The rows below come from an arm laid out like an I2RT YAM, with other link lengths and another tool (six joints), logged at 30 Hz.
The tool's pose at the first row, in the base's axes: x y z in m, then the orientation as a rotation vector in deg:
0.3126 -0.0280 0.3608 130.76 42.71 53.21
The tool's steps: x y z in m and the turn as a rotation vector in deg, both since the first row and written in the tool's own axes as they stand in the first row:
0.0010 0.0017 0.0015 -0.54 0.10 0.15
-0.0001 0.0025 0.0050 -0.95 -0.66 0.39
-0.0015 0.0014 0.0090 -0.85 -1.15 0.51
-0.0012 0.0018 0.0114 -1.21 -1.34 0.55
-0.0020 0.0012 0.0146 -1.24 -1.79 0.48
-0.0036 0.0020 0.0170 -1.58 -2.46 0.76
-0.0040 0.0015 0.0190 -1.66 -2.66 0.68
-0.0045 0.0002 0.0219 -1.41 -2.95 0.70
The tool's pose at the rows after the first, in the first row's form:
0.3148 -0.0289 0.3615 130.35 42.25 53.49
0.3170 -0.0312 0.3594 130.36 41.42 52.76
0.3188 -0.0325 0.3557 130.66 41.14 52.20
0.3209 -0.0333 0.3546 130.42 40.79 52.05
0.3226 -0.0343 0.3519 130.49 40.66 51.49
0.3236 -0.0366 0.3503 130.54 39.86 50.87
0.3248 -0.0371 0.3486 130.48 39.81 50.60
0.3263 -0.0374 0.3458 130.79 39.82 50.22

